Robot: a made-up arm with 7 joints.
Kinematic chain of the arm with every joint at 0, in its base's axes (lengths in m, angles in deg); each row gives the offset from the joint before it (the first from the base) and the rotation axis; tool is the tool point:
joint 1: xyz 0 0 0.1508 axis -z
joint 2: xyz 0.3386 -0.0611 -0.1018 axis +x
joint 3: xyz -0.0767 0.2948 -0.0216 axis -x
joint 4: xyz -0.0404 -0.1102 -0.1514 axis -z
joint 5: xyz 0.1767 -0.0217 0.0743 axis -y
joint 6: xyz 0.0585 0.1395 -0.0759 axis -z
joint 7: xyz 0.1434 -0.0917 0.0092 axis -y
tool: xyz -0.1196 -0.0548 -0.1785
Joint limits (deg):
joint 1: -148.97..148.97
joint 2: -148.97..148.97
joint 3: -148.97..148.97
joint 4: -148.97..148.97
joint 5: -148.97..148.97
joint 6: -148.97..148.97
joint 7: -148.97..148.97
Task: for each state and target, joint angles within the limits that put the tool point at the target. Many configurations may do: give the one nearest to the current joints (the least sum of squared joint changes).
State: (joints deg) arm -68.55 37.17 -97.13 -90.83 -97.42 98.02 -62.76
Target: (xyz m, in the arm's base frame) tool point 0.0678 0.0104 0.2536
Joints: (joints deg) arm -51.80 63.92 -140.68 -87.02 -97.87 104.22 -91.67
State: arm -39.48 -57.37 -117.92 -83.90 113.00 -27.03 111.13
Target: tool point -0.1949 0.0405 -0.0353
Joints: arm -40.81 -92.65 -82.20 -78.55 98.01 -70.18 110.44
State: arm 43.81 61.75 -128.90 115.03 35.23 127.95 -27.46
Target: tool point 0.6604 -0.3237 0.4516
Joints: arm 78.18 49.37 -127.75 94.88 41.03 140.74 -24.66
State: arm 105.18 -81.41 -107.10 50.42 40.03 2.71 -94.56
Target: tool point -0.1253 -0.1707 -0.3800
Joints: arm 108.68 -53.54 -103.86 86.72 50.70 7.91 -103.70
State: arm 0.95 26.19 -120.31 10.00 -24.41 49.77 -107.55
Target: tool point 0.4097 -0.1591 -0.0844
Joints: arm 50.06 0.19 -103.27 6.94 -20.36 60.48 -112.21
